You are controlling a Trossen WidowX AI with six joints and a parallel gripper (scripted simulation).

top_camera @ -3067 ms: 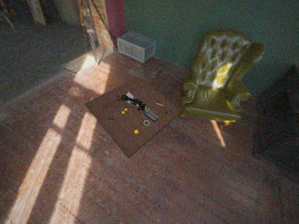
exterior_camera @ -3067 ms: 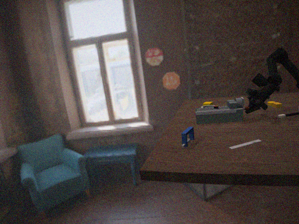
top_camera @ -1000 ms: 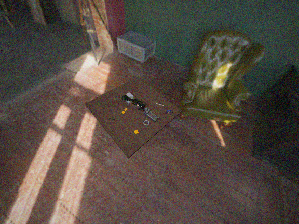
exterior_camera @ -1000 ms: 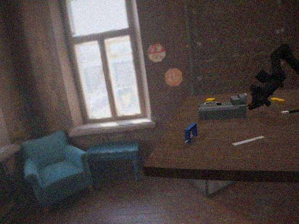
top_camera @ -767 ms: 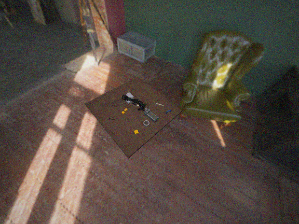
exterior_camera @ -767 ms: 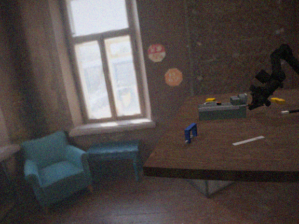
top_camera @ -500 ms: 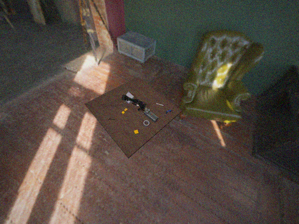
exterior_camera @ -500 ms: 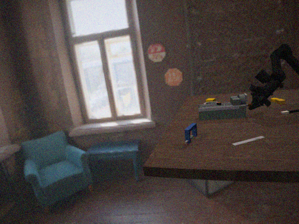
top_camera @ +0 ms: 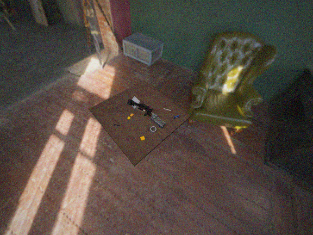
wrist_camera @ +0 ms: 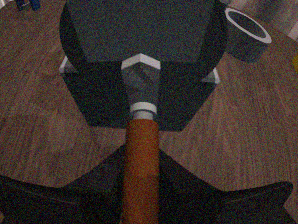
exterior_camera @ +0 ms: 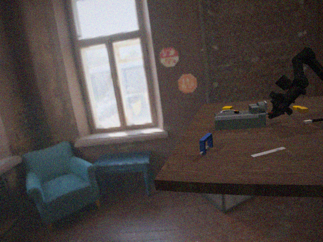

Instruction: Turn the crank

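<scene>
The crank handle is 3 cm above my gripper tip and 2 cm behind it. The rest, counted from my gripper tip: yellow block (35 cm to the right, 27 cm ahead, 2 cm below); then white strip (36 cm to the left, 3 cm below, 1 cm ahead); then red pointer (17 cm ahead, 5 cm above, 4 cm to the left).
</scene>
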